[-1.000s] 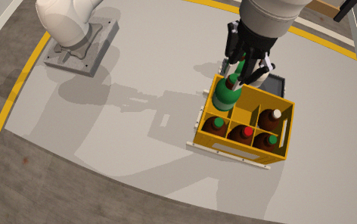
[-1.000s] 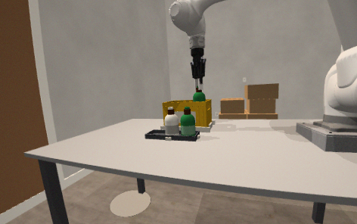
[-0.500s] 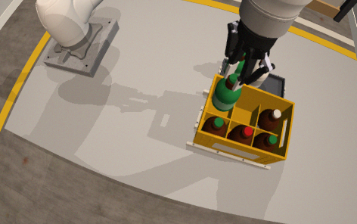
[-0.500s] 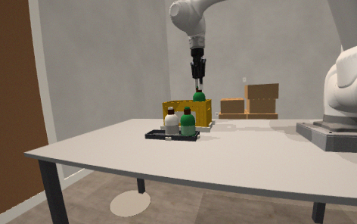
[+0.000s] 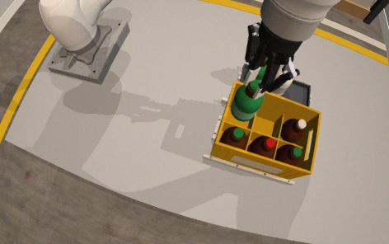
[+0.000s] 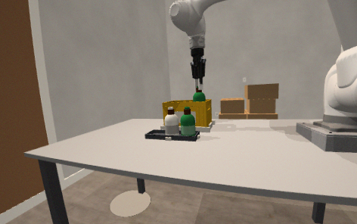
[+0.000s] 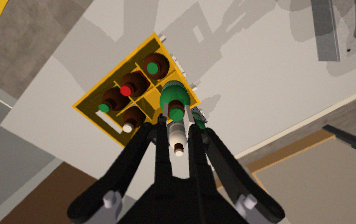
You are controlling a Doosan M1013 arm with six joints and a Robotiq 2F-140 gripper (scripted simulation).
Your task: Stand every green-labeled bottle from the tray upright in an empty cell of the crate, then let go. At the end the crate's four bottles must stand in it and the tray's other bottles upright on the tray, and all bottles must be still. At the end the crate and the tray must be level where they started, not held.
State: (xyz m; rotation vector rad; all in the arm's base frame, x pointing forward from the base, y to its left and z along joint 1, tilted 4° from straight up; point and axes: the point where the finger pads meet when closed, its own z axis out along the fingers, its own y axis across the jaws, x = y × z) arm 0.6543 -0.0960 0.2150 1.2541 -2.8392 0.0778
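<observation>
Right now my hand is 19 cm above the yellow crate, 9 cm short of it and 4 cm to the left of it. Round my hand: red-capped bottle: 19 cm below, 9 cm to the right, 9 cm ahead; then brown bottle: 19 cm below, 17 cm ahead; then white-labeled bottle: 19 cm below, 18 cm to the left, 11 cm ahead.
</observation>
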